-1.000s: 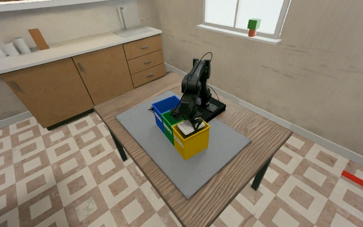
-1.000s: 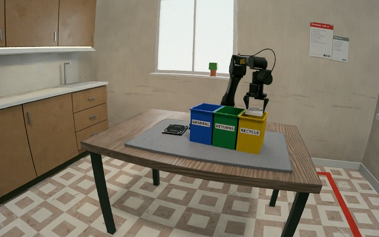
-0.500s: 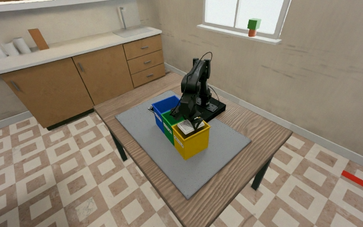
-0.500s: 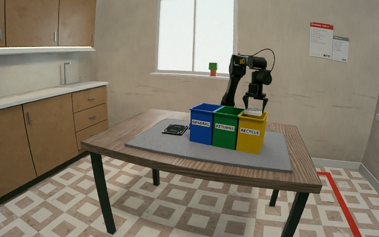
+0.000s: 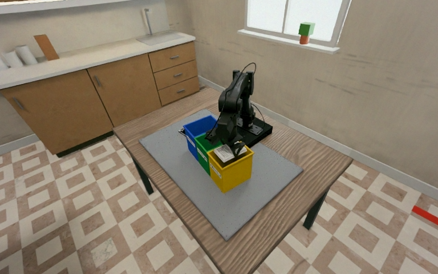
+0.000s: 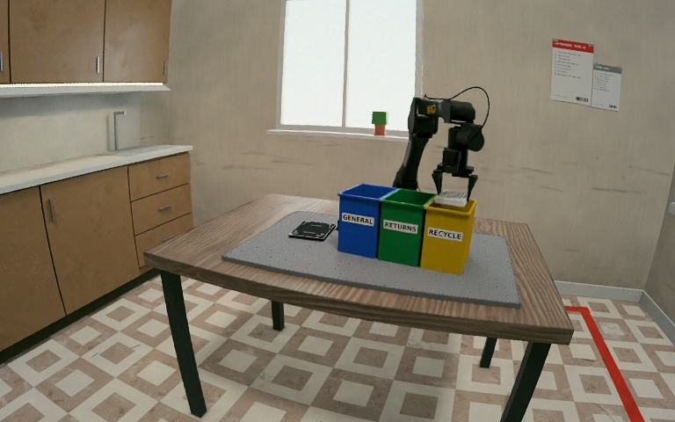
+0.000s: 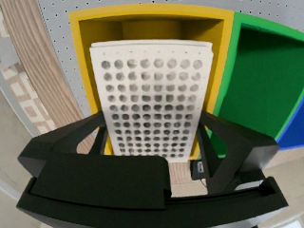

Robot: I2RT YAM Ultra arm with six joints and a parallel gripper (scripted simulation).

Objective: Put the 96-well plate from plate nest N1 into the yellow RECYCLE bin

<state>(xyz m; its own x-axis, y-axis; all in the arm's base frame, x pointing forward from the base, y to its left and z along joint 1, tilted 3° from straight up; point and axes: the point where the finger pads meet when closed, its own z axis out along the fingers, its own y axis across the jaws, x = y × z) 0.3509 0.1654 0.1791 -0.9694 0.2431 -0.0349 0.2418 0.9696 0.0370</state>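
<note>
Now: hand right at the white 96-well plate. From my hand the other things lie so: green returns bin: 3 cm behind, 13 cm to the right, 11 cm below; blue general bin: 6 cm behind, 25 cm to the right, 11 cm below; yellow recycle bin: 11 cm below.
</note>
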